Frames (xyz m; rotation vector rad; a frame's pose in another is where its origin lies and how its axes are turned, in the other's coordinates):
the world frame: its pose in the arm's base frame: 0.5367 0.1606 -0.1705 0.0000 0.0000 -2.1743
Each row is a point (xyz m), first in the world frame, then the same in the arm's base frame.
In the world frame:
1: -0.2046 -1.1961 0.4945
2: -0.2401 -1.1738 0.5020
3: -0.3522 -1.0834 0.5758
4: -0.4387 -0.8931 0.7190
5: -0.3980 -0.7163 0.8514
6: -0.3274 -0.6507 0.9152
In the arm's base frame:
1: -0.3320 1.0079 0.3240
2: -0.2935 1.0245 0.3315
3: -0.1554 1.0654 0.4053
4: 0.0503 1.0287 0.5485
5: 0.1728 0.8948 0.6809
6: 0.1868 0.7995 0.7447

